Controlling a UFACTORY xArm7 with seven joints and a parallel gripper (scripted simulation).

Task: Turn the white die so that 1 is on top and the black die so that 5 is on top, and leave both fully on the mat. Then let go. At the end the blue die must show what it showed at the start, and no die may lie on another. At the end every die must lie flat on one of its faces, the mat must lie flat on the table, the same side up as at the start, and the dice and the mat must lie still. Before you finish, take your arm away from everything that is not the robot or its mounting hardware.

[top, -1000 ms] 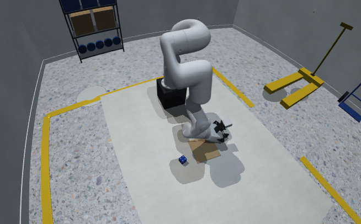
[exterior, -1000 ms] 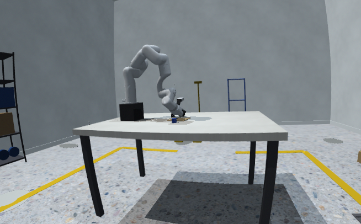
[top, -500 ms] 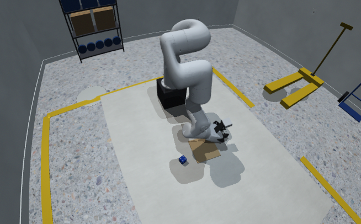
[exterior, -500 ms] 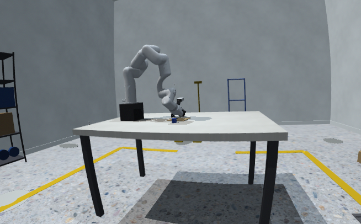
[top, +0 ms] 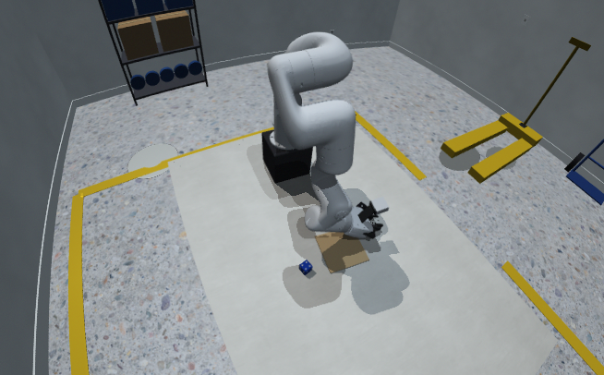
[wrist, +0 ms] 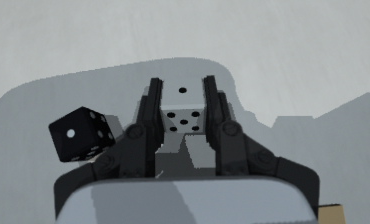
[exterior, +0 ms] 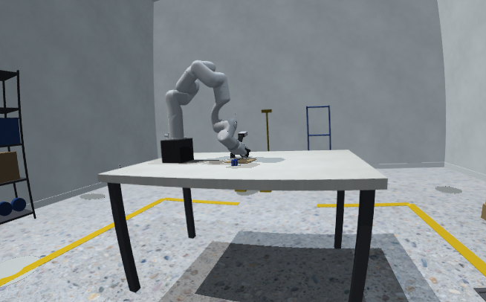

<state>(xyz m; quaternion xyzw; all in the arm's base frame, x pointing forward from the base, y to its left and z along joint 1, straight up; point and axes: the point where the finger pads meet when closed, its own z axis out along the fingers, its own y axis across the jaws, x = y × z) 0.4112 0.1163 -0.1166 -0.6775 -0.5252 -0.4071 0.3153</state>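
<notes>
Right now the white die is right at my hand. From my hand the other things lie so: black die (8 cm behind, 1 cm to the left, 1 cm below); blue die (29 cm to the right, 1 cm below, 1 cm ahead); tan mat (15 cm to the right, 2 cm below, 1 cm ahead).
</notes>
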